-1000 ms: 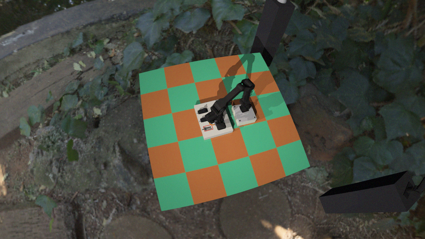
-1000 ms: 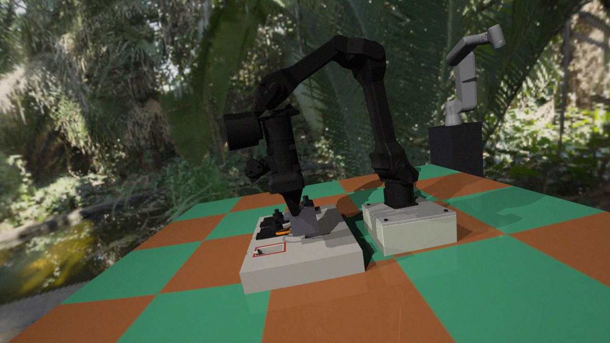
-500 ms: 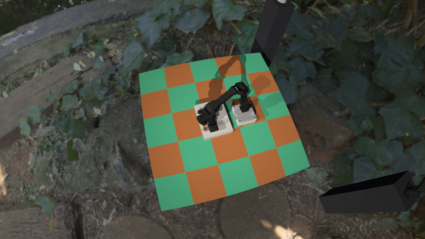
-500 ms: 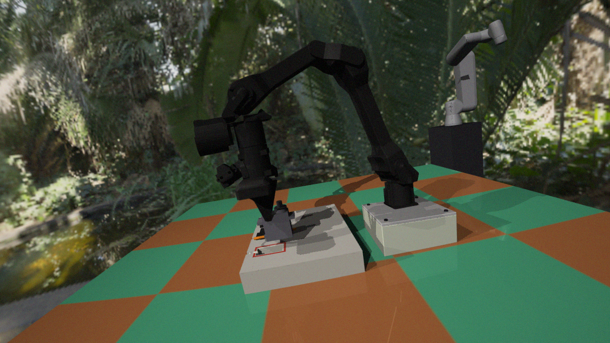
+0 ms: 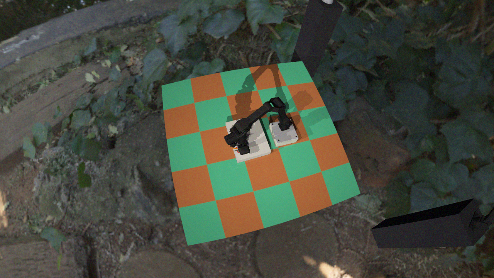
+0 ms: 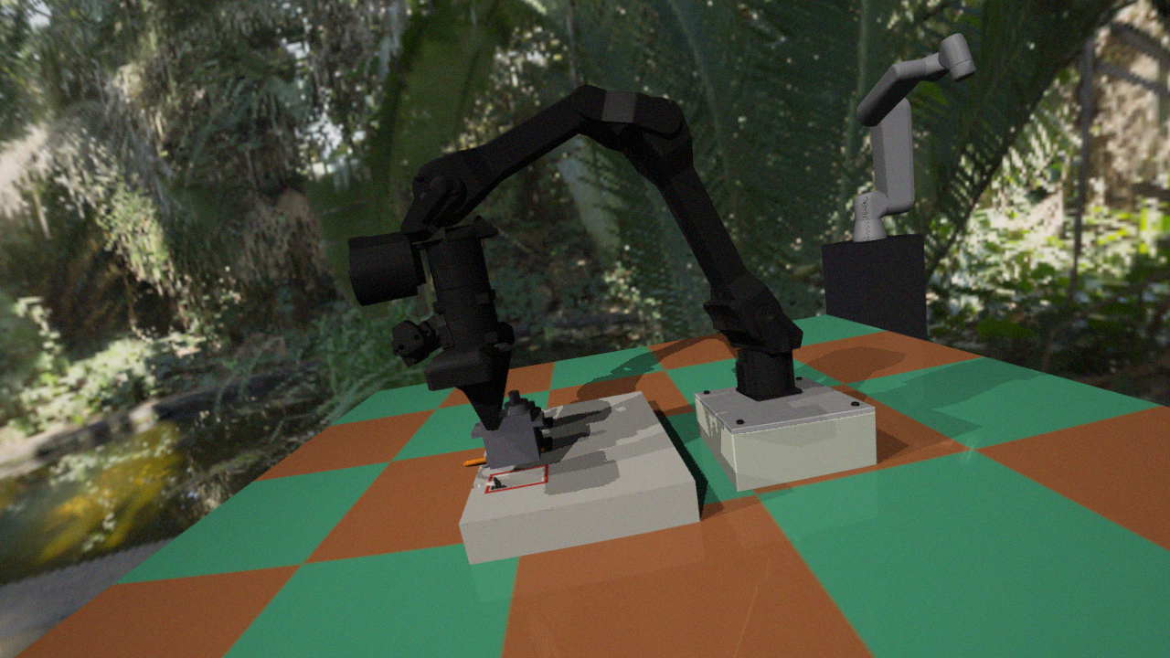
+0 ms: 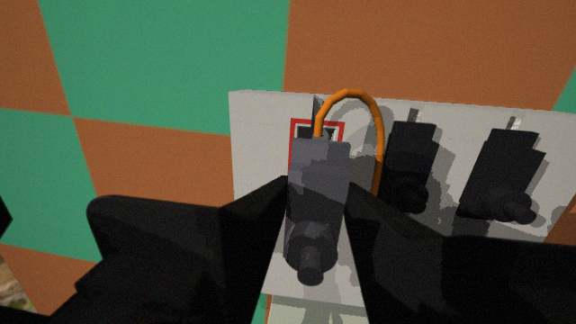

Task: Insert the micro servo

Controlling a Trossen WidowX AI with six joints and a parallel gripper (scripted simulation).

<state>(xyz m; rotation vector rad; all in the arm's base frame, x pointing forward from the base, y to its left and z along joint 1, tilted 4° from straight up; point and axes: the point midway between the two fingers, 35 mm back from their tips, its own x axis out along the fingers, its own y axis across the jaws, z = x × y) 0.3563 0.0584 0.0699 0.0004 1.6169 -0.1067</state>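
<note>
Right now the pale deck block is 130 mm behind my gripper tip, 70 mm to the right of it and 90 mm below it.
</note>
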